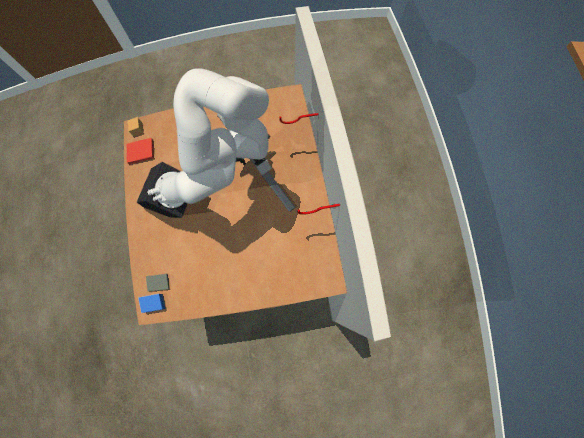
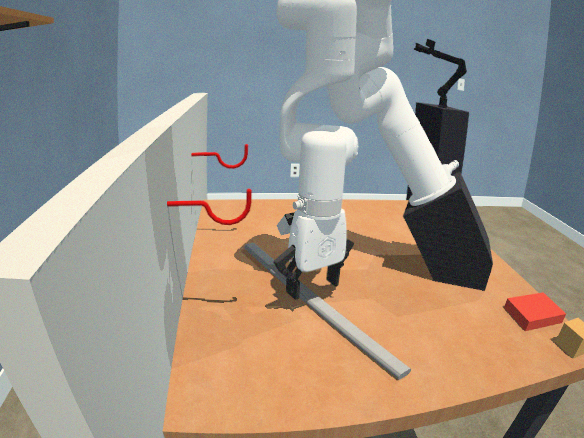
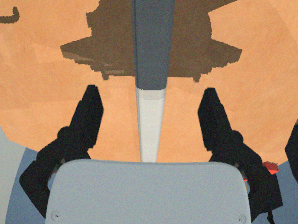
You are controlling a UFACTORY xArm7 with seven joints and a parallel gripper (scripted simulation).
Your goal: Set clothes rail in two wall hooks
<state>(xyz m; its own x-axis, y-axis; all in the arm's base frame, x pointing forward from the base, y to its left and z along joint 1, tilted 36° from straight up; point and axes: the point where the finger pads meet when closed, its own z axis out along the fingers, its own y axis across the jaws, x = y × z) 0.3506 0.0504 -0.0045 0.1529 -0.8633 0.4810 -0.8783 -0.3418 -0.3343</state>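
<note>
My gripper is now 30 mm above the grey clothes rail. The rest, counted from my hand: white wall 230 mm ahead, 200 mm to the right, 250 mm below; red block 430 mm behind, 260 mm to the left, 30 mm below; tan block 410 mm behind, 380 mm to the left, 20 mm below.
</note>
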